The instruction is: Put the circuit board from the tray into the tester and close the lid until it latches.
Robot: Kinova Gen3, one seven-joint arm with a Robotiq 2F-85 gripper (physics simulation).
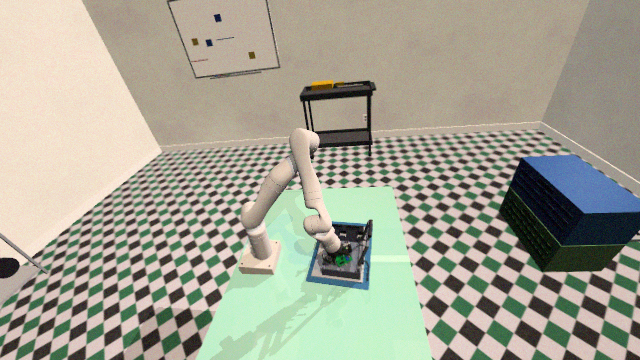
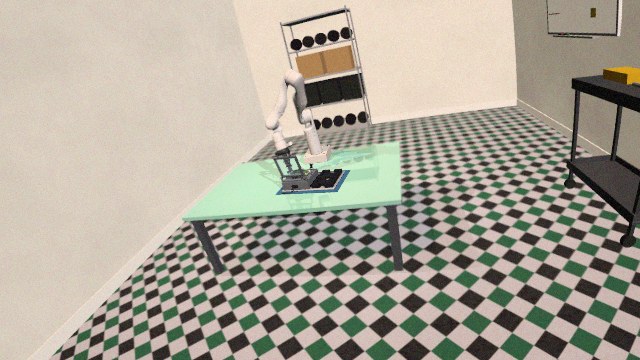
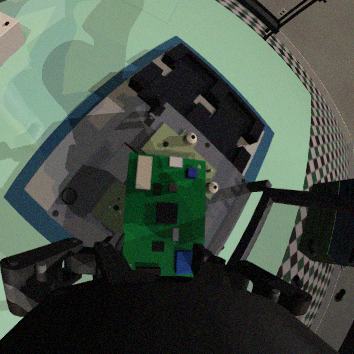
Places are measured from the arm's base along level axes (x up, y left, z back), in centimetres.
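Pixels of known places: gripper, fingertip midpoint: (image 1: 342, 259) (image 2: 291, 172) (image 3: 157, 248); arm's base, origin of the base link: (image 1: 263, 252) (image 2: 316, 152).
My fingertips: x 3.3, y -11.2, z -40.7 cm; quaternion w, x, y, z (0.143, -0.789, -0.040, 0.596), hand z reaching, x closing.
Ahead of a thing's pixels: the offset from my fingertips to its middle. "spot": to the spot under its first point. Level surfaces: height alone.
My gripper (image 3: 157, 248) (image 1: 339, 256) is shut on the green circuit board @(dx +0.4, dy +2.8, dz +0.5 cm) (image 3: 167, 212) (image 1: 343, 260), holding it by its long edges near one end. The board is above the tester (image 3: 200, 232) (image 1: 341, 270) (image 2: 296, 184), turned at an angle to the pale green bed @(spot: dx -2.2, dy +10.4, dz +2.8 cm) (image 3: 165, 137), which shows from under the board with two white-topped posts. The gap between board and bed cannot be told. The tester's lid @(dx +9.5, dy +2.4, dz -10.4 cm) (image 3: 252, 227) (image 1: 366, 242) (image 2: 301, 165) stands open, upright. The black tray (image 3: 187, 82) (image 1: 356, 229) (image 2: 327, 179) beside the tester shows no board in its slots.
Tester and tray share a blue-edged mat @(dx -8.9 cm) (image 1: 340, 285) (image 2: 345, 181) (image 3: 267, 142) on the green table @(dx -9.1 cm) (image 1: 320, 320) (image 2: 240, 200). The raised lid frame is close to my right finger. A black cart (image 1: 337, 93) and blue and green crates (image 1: 575, 185) stand away from the table.
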